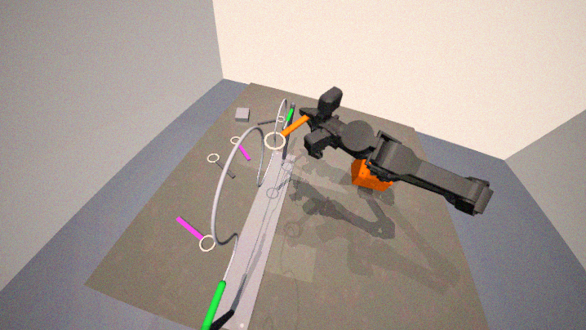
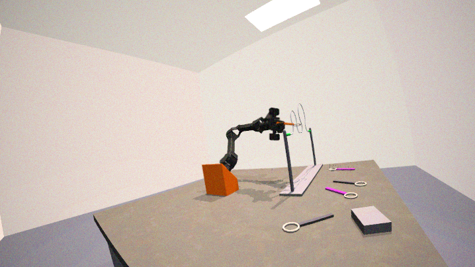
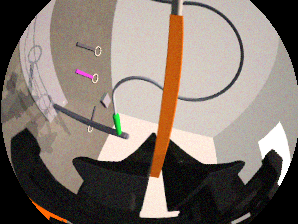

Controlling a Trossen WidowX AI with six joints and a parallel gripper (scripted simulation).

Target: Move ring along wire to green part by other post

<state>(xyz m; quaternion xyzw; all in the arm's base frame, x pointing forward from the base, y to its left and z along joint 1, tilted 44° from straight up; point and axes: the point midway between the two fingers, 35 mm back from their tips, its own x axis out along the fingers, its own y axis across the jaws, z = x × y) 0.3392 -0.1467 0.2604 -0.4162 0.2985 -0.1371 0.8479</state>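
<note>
The ring with orange handle is 8 cm to the left of my gripper tip, 3 cm ahead of it and 1 cm below it. Also, from my gripper tip: grey block: 39 cm to the right, 34 cm below, 29 cm ahead.
</note>
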